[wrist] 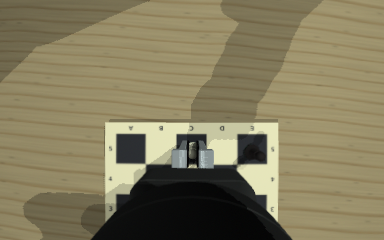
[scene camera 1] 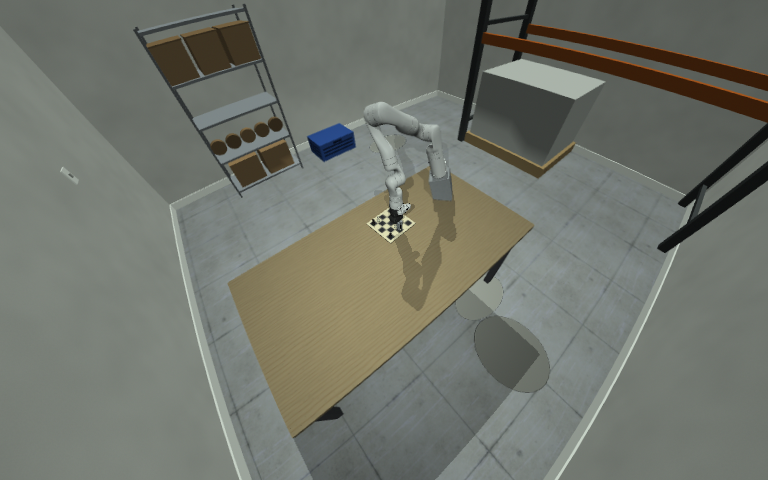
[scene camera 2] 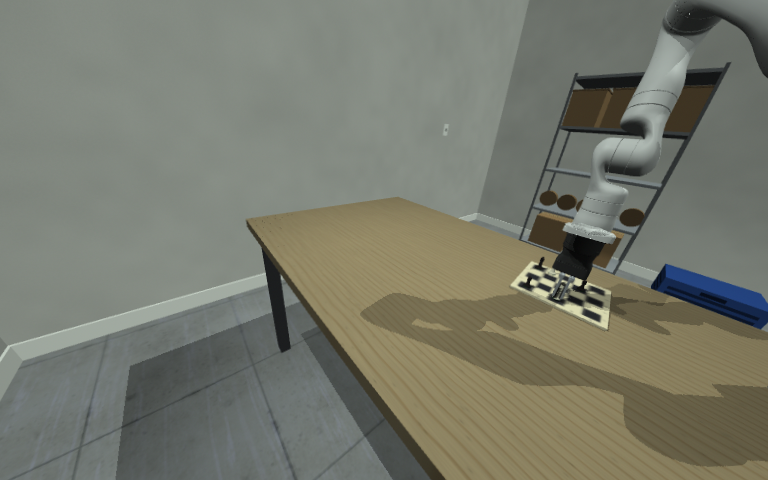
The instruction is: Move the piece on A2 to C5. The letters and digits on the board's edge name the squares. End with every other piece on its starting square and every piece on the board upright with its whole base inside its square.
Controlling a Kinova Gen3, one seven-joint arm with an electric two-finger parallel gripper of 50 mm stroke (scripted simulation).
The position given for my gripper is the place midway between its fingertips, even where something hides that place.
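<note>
I can see my gripper (scene camera 2: 557, 295) and, in the same camera, a small chessboard (scene camera 2: 592, 306). The wrist view gives me the chessboard (wrist: 131, 149) again, and my own gripper (wrist: 192, 149) is visible there too.
</note>
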